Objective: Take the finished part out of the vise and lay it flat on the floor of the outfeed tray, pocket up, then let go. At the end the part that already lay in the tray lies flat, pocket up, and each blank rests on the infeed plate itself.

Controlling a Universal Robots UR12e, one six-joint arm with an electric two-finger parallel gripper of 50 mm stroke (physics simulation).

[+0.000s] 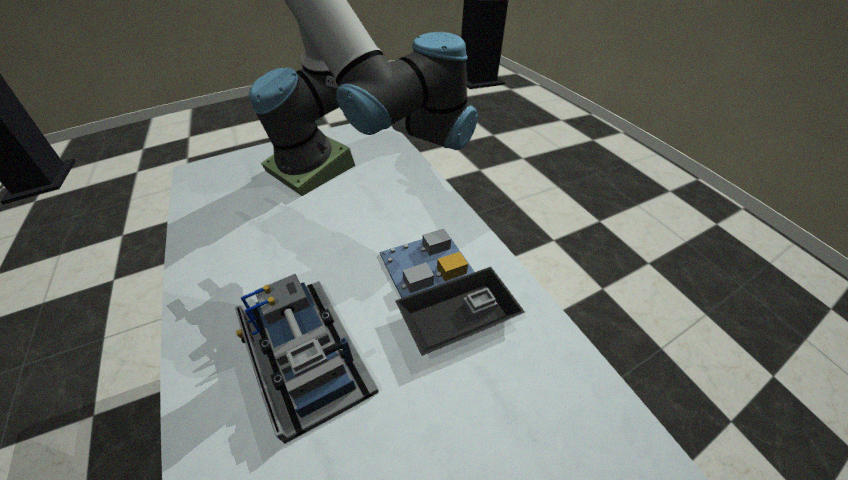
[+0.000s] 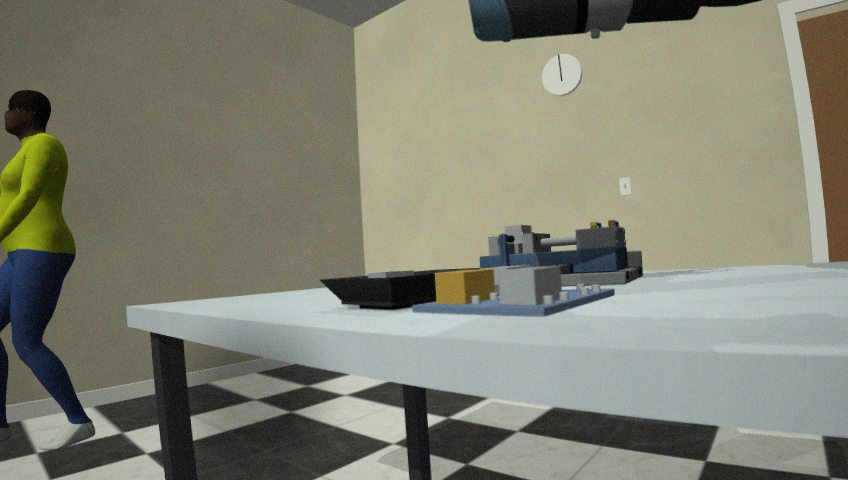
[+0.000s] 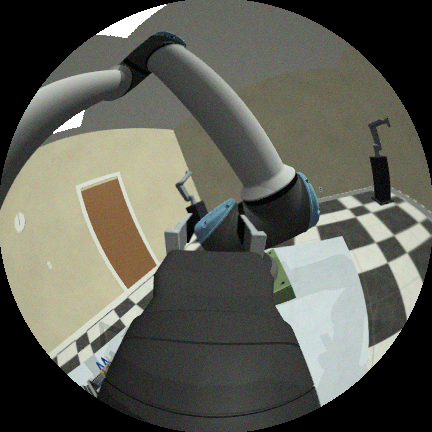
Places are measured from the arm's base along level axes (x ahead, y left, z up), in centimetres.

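Pixels of known places: gripper, fingertip midpoint: (image 3: 215, 222); arm's base, link origin: (image 1: 304, 155).
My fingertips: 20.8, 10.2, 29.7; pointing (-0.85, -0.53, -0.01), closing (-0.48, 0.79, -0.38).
Ahead of a thing's pixels: the offset from my fingertips to its top centre, as dx, dy, dz.
The finished part {+53.1, -22.1, -23.9} (image 1: 305, 356) (image 2: 517, 229), light grey with its pocket up, sits between the jaws of the vise {+46.5, -23.5, -25.5} (image 1: 324, 395) (image 2: 601, 239). The dark outfeed tray (image 1: 437, 325) (image 2: 374, 292) holds another grey part {+50.8, +14.9, -30.7} (image 1: 480, 299) (image 2: 390, 274) near one end, pocket up; its underside is hidden. Grey blanks {+30.0, +14.2, -31.0} (image 1: 436, 240) {+38.9, +5.2, -31.0} (image 1: 418, 276) (image 2: 526, 285) and an orange block {+39.0, +14.1, -31.0} (image 1: 452, 265) (image 2: 461, 287) stand on the blue infeed plate (image 1: 389, 268) (image 2: 482, 308). My gripper (image 3: 215, 222) is open and empty, high above the table and away from the vise and tray.
Small pegs rise from the infeed plate, which adjoins the tray. Blue hoses (image 1: 254, 300) (image 3: 102, 364) stand at the vise's end. The arm's green base (image 1: 315, 171) (image 3: 283, 286) is at the far end of the table. A person (image 2: 38, 196) stands beyond the table.
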